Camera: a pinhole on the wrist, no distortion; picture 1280 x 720 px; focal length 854.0 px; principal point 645.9 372.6 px. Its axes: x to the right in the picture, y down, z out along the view. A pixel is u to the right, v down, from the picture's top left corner.
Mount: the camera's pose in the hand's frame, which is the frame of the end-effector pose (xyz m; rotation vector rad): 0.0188 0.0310 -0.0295 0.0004 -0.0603 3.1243
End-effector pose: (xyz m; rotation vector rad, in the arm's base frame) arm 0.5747 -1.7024 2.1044 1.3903 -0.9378 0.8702
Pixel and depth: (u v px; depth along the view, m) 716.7 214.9 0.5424
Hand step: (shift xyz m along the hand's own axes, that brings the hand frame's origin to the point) -0.0245 0.1109 0.5164
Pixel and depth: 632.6 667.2 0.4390
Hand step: 0.0231 -0.1374 0.4033
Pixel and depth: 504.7 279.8 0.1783
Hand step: 0.0486 0.0430 0.1494
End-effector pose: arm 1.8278 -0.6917 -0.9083 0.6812 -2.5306 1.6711
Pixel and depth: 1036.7 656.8 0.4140
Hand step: -0.1730 -0.1195 0.3790
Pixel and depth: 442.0 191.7 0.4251
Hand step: 0.1218 0.1029 0.3987
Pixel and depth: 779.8 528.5 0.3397
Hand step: -0.0355 -0.0432 0.3076
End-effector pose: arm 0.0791 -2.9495 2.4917 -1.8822 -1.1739 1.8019
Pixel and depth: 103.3 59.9 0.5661
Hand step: 0.3819 0.2102 0.5440
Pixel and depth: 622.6 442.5 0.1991
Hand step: 0.0239 0.0069 0.1688
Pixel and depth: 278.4 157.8 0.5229
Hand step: 0.2460 0.1385 0.4980
